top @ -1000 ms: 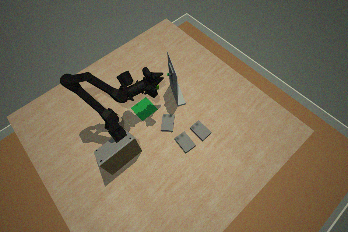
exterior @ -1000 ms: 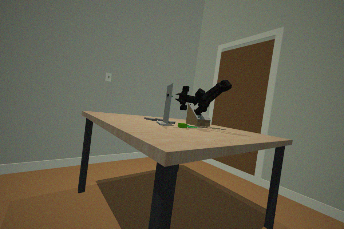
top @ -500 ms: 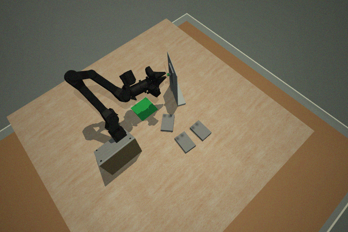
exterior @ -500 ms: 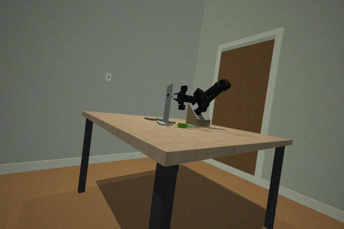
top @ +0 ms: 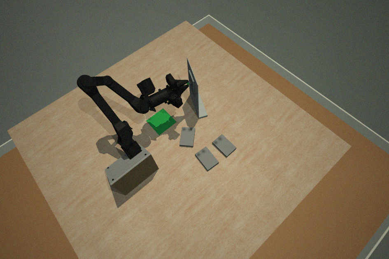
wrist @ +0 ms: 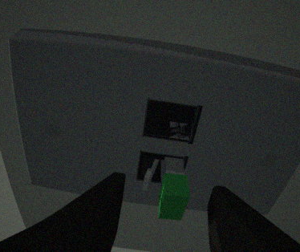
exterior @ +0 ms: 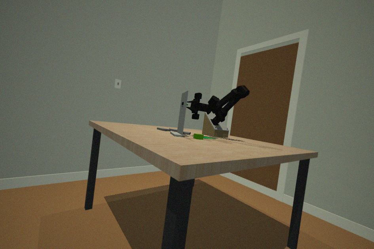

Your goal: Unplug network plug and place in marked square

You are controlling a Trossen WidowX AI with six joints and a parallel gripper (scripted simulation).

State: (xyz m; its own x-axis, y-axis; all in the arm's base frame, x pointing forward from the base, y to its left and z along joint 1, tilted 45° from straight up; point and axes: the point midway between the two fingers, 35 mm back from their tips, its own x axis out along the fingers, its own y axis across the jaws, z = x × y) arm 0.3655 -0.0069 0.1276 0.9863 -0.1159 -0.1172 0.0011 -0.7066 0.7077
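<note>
My gripper tip is 1 cm short of the network plug. The rest, counted from my gripper tip: upright grey panel: 8 cm below, 2 cm to the right, 2 cm ahead; green marked square: 22 cm below, 18 cm behind, 4 cm to the left.
</note>
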